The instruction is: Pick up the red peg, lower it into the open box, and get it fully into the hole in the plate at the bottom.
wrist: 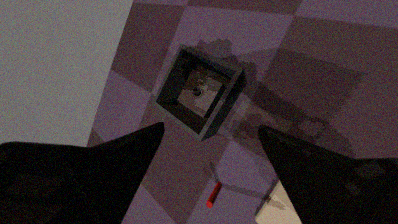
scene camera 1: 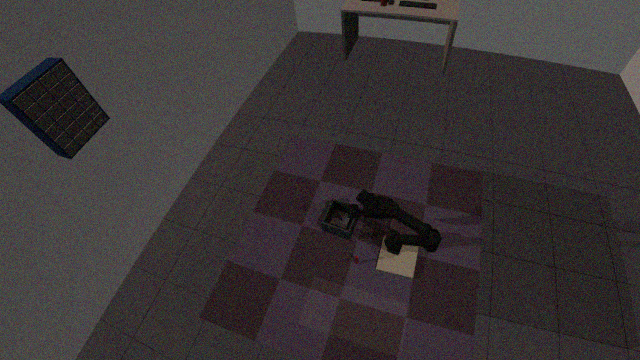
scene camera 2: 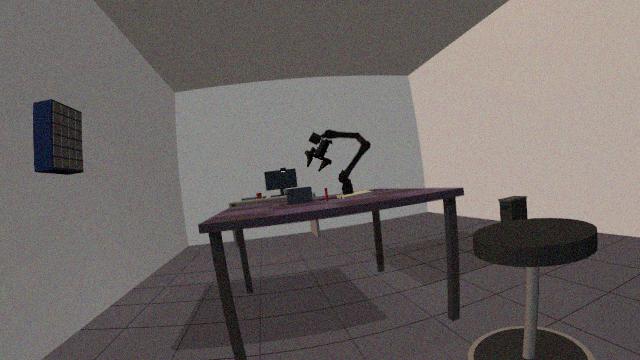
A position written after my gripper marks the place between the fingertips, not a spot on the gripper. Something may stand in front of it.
I see my gripper [wrist: 210, 128], a box [wrist: 232, 76] and a plate [wrist: 200, 93].
Scene camera 2 misses the plate, which is hidden by the box.
